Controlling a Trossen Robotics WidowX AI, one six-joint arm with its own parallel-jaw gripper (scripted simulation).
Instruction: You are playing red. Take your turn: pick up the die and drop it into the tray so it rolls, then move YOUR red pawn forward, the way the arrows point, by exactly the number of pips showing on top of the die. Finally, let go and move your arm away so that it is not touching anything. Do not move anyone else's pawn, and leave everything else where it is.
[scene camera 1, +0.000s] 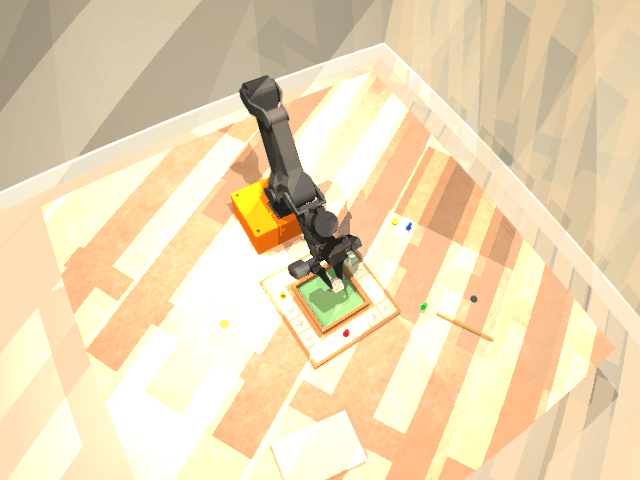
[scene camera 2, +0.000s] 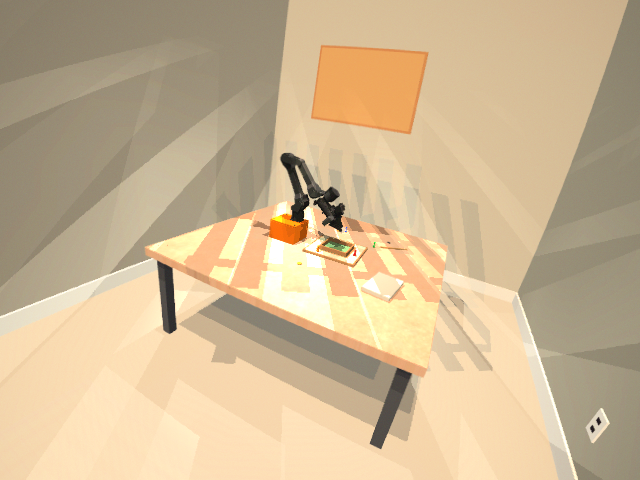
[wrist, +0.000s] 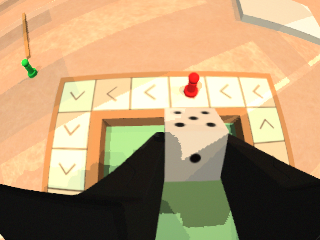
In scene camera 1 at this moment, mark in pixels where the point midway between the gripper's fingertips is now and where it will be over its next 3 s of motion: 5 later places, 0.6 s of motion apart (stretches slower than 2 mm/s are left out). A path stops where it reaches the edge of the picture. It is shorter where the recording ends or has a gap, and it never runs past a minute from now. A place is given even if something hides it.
The gripper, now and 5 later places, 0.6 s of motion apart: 336, 285; 334, 280; 335, 279; 337, 292; 348, 327; 347, 331
